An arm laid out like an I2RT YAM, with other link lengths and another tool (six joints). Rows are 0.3 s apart.
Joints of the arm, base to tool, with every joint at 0 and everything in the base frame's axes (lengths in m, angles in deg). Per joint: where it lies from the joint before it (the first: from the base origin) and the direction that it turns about. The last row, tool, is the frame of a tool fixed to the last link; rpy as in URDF.
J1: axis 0 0 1 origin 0 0 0.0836
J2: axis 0 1 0 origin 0.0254 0.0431 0.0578
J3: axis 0 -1 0 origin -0.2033 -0.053 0
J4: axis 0 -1 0 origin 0.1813 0.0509 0.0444
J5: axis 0 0 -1 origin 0.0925 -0.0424 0.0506
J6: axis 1 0 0 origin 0.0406 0 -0.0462
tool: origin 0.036 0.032 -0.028 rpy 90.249 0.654 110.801
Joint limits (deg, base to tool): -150..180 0..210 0..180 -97..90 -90..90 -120..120
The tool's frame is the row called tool.
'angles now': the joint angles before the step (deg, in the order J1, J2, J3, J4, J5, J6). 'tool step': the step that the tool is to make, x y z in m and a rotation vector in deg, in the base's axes. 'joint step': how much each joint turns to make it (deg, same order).
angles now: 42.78 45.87 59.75 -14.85 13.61 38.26
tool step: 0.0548 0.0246 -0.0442 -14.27 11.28 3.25
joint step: -6.37 19.33 9.73 -7.39 -8.78 -5.37
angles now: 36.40 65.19 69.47 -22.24 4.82 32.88
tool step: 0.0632 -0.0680 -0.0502 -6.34 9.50 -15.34
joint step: -18.41 6.98 -1.81 -2.38 -2.24 -2.39
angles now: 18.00 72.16 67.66 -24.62 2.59 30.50
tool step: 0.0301 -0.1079 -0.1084 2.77 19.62 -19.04
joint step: -23.16 12.62 -11.47 4.98 -6.09 1.41
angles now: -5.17 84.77 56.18 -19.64 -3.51 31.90
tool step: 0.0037 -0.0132 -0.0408 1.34 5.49 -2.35
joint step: -2.63 7.83 -2.65 4.88 -0.73 0.23
